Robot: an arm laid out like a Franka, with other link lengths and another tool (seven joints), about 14 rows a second.
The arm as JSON. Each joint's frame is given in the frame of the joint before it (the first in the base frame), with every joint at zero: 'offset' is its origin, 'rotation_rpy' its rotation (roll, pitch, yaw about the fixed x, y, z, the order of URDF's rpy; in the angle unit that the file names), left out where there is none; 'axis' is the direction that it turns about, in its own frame. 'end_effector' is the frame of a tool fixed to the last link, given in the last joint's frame.
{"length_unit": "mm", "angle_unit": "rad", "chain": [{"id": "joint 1", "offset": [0.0, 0.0, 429.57], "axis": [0.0, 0.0, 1.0]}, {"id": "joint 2", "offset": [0.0, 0.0, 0.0], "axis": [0.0, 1.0, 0.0]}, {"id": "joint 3", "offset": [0.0, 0.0, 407.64], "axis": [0.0, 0.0, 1.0]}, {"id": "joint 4", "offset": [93.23, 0.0, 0.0], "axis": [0.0, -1.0, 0.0]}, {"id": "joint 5", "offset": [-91.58, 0.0, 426.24], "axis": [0.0, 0.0, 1.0]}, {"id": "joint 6", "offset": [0.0, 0.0, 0.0], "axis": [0.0, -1.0, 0.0]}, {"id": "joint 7", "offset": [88.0, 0.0, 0.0], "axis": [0.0, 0.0, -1.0]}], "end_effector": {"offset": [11.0, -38.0, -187.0], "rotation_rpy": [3.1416, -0.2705, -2.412]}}
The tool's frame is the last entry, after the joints.
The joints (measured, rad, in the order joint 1, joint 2, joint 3, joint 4, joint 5, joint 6, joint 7), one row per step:
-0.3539, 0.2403, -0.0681, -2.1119, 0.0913, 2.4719, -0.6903
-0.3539, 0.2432, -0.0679, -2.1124, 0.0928, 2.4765, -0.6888
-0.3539, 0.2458, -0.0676, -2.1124, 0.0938, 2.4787, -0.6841
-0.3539, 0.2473, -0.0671, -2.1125, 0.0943, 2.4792, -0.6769
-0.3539, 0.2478, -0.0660, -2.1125, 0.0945, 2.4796, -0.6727
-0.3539, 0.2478, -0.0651, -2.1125, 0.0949, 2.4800, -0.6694
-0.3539, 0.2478, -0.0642, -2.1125, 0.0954, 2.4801, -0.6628
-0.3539, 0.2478, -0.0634, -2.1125, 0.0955, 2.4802, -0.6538
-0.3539, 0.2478, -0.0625, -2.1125, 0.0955, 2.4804, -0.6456
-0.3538, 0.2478, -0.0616, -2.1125, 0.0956, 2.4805, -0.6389
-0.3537, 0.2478, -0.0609, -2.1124, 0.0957, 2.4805, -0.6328
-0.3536, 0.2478, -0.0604, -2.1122, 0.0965, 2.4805, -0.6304
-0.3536, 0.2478, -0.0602, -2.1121, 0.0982, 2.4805, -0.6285
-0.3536, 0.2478, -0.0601, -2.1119, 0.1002, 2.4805, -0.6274
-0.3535, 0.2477, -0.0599, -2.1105, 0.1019, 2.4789, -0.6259
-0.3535, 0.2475, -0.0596, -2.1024, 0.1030, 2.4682, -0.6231
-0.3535, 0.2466, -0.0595, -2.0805, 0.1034, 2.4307, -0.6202
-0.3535, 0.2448, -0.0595, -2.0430, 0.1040, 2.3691, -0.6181
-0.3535, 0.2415, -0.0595, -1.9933, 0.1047, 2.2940, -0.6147
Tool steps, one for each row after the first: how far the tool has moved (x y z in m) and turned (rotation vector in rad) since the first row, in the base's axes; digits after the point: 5 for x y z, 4 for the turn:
0.00040, -0.00015, -0.00164, 0.0003, -0.0014, -0.0026
0.00056, -0.00018, -0.00317, 0.0015, -0.0013, -0.0078
0.00044, 0.00000, -0.00424, 0.0031, -0.0005, -0.0148
0.00066, 0.00059, -0.00457, 0.0040, -0.0006, -0.0181
0.00087, 0.00106, -0.00454, 0.0047, -0.0011, -0.0208
0.00091, 0.00150, -0.00458, 0.0061, -0.0015, -0.0268
0.00085, 0.00183, -0.00462, 0.0074, -0.0018, -0.0350
0.00085, 0.00223, -0.00464, 0.0086, -0.0021, -0.0423
0.00092, 0.00273, -0.00468, 0.0097, -0.0024, -0.0480
0.00098, 0.00311, -0.00466, 0.0107, -0.0026, -0.0534
0.00114, 0.00343, -0.00460, 0.0115, -0.0031, -0.0557
0.00116, 0.00355, -0.00458, 0.0129, -0.0037, -0.0586
0.00122, 0.00362, -0.00452, 0.0143, -0.0045, -0.0610
0.00154, 0.00375, -0.00401, 0.0158, -0.0049, -0.0633
0.00300, 0.00358, -0.00131, 0.0185, -0.0034, -0.0659
0.00554, 0.00349, 0.00522, 0.0271, 0.0090, -0.0665
0.00986, 0.00326, 0.01731, 0.0399, 0.0278, -0.0648
0.01566, 0.00275, 0.03546, 0.0536, 0.0460, -0.0631

